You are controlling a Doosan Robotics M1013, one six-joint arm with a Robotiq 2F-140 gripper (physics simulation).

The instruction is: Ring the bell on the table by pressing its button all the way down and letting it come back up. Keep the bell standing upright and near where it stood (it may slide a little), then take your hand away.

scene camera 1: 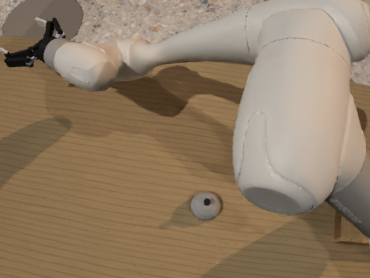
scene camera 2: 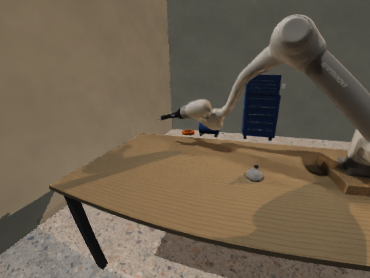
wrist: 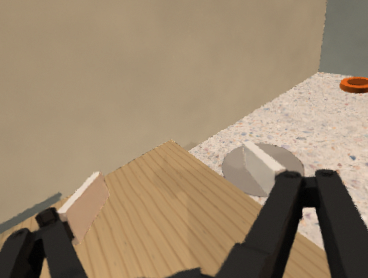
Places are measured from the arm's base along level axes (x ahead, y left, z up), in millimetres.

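Pixels of known places: gripper, fingertip midpoint: [scene camera 1: 20, 35] [wrist: 173, 169]; arm's base, origin of the base link: [scene camera 2: 361, 169].
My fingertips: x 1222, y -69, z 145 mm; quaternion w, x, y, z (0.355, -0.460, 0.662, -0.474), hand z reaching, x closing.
Note:
Ahead of a thing's pixels: the offset from my fingertips to its top centre. Level surfaces: height alone.
The bell @(dx -690, dy +265, dz -128 mm) [scene camera 1: 205, 206] [scene camera 2: 254, 174], a small light grey dome with a black button @(dx -690, dy +265, dz -128 mm) [scene camera 1: 207, 201] [scene camera 2: 256, 166] on top, stands upright on the wooden table @(dz -194 mm) [scene camera 1: 125, 200] [scene camera 2: 165, 175] [wrist: 150, 210]. It does not show in the wrist view. My gripper [scene camera 1: 22, 37] [scene camera 2: 161, 118] [wrist: 173, 169] is wide open with nothing between its fingers. It is held above the far left part of the table, well away from the bell and higher than it, pointing outward toward the wall side.
The arm [scene camera 1: 205, 42] [scene camera 2: 250, 70] reaches over the table's back side from its wooden base block [scene camera 2: 357, 185] at the right. Beyond the table are a blue cabinet [scene camera 2: 261, 115], an orange ring-shaped object [scene camera 2: 188, 132] [wrist: 355, 90] and a beige wall [scene camera 2: 85, 75] [wrist: 150, 75].

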